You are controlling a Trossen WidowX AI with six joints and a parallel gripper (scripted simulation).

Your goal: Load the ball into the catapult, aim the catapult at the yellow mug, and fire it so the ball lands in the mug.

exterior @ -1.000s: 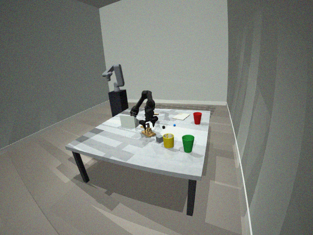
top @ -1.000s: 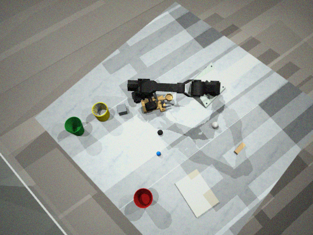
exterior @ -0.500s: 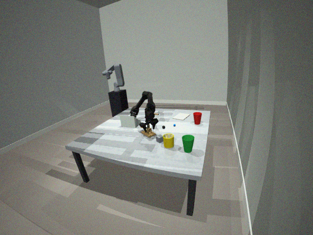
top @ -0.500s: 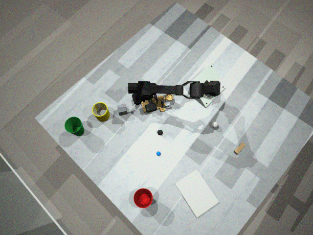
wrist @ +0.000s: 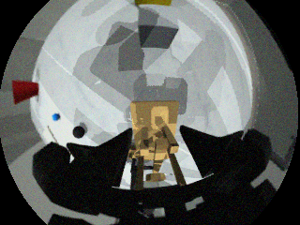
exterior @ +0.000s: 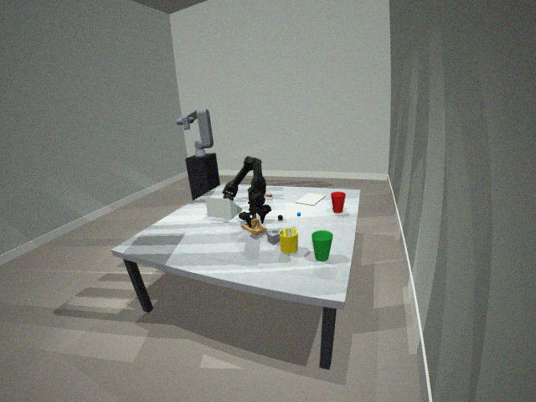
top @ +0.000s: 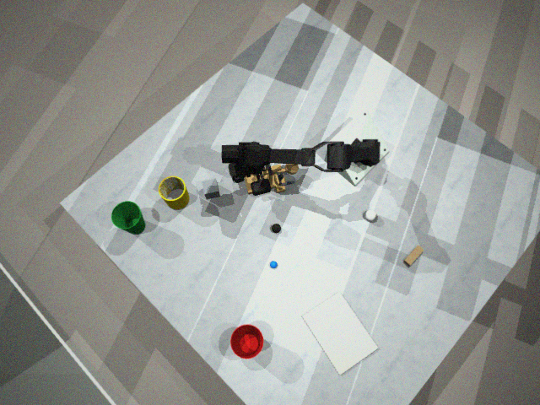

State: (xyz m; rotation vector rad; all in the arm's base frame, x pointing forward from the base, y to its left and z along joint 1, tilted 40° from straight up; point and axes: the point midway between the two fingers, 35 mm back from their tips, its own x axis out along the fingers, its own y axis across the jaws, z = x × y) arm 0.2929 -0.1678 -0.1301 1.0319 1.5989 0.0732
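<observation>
Right now my gripper tip is 9 cm short of the dark ball, 17 cm to the right of it and 2 cm above it. From my gripper tip the other things lie so: small grey block: 13 cm ahead, 10 cm to the right, 1 cm below; then yellow mug: 23 cm ahead, 17 cm to the right; then wooden catapult: 5 cm behind, 6 cm to the left, 2 cm above.
</observation>
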